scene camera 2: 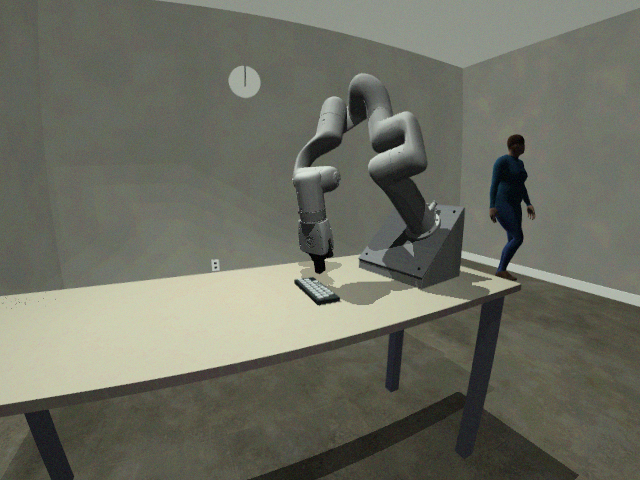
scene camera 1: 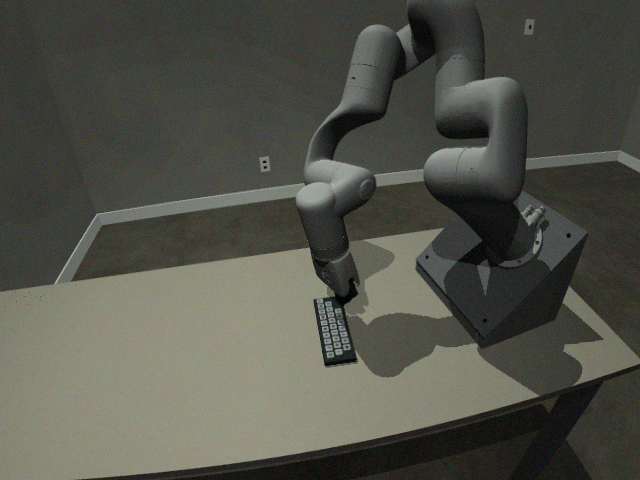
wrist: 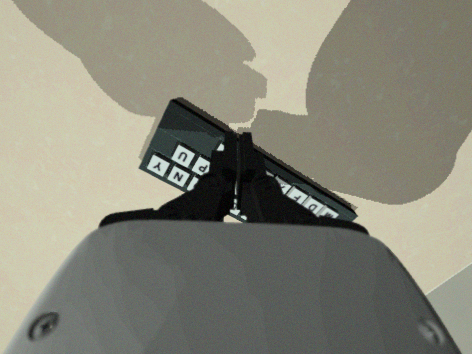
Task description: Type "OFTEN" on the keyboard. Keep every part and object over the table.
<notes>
The pictures show: my gripper and a keyboard.
My gripper is seen too in scene camera 2 and in the wrist view.
</notes>
